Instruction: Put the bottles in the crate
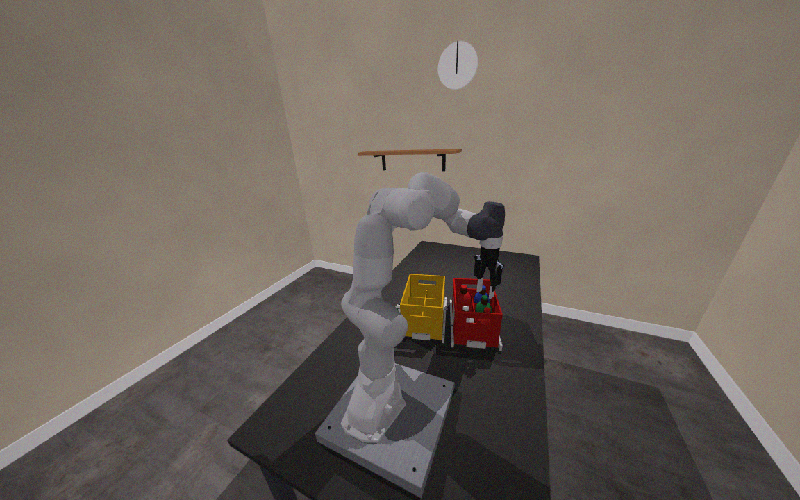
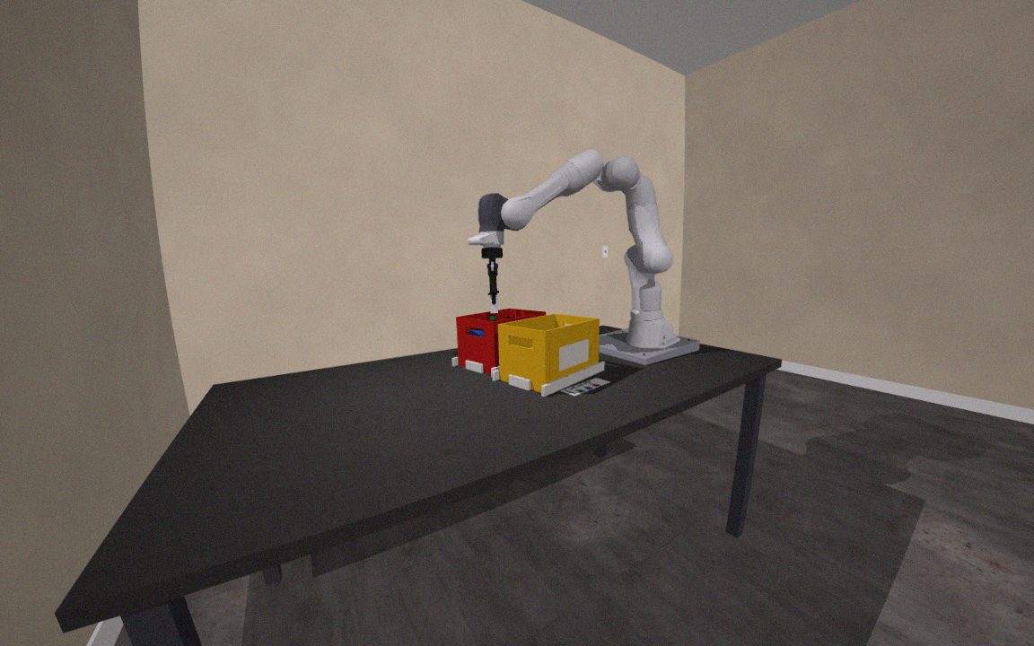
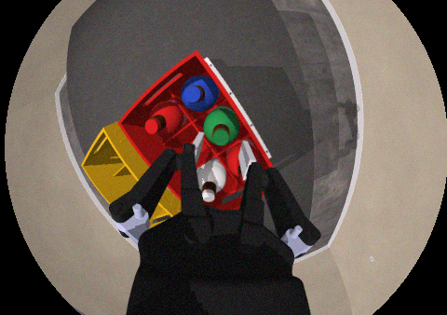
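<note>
The green-labelled bottle lies 120 mm below my hand and 10 mm ahead of it. Round my hand: white-capped bottle 120 mm below, 100 mm behind, 60 mm to the left; red crate 130 mm below, 40 mm to the left, 10 mm behind; blue-labelled bottle 120 mm below, 90 mm ahead, 20 mm to the left.
</note>
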